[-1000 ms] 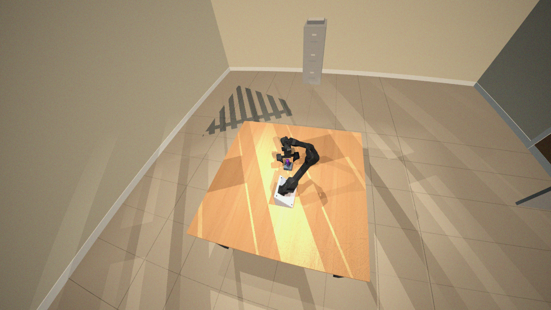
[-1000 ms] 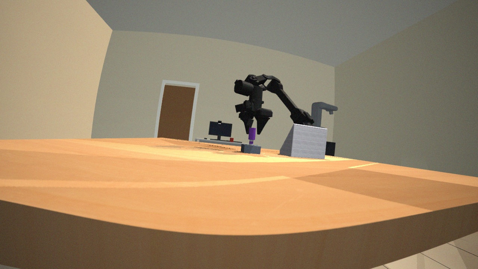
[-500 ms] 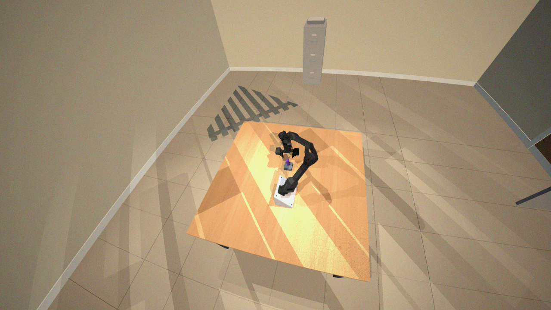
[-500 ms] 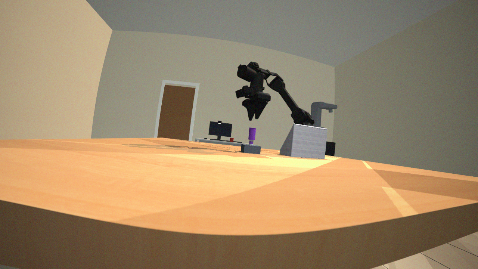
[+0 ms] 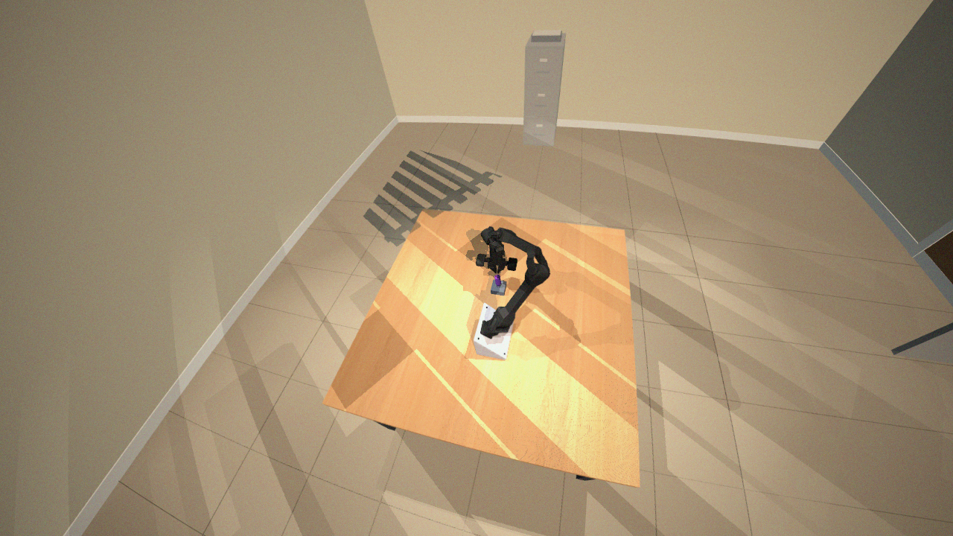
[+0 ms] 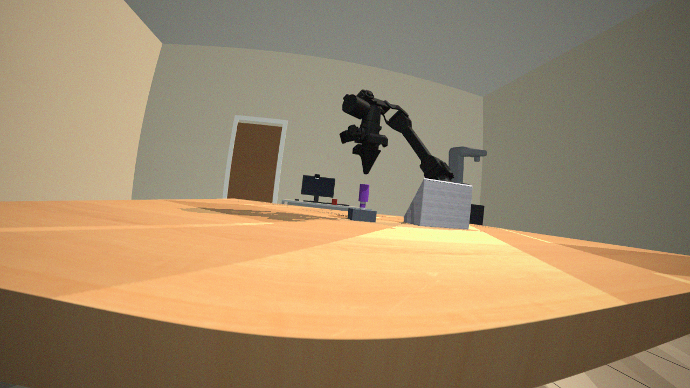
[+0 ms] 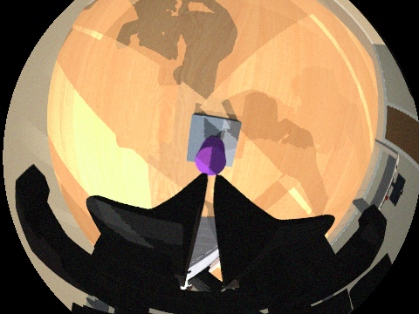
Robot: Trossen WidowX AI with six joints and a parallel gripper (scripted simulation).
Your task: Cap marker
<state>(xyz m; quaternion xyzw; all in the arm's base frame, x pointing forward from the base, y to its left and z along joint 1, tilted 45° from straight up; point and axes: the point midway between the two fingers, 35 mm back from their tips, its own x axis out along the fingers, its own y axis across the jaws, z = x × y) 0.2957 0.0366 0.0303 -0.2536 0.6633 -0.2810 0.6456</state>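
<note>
My gripper tip is 6 cm above the purple cap. Also, from my gripper tip: grey holder block (12 cm below).
</note>
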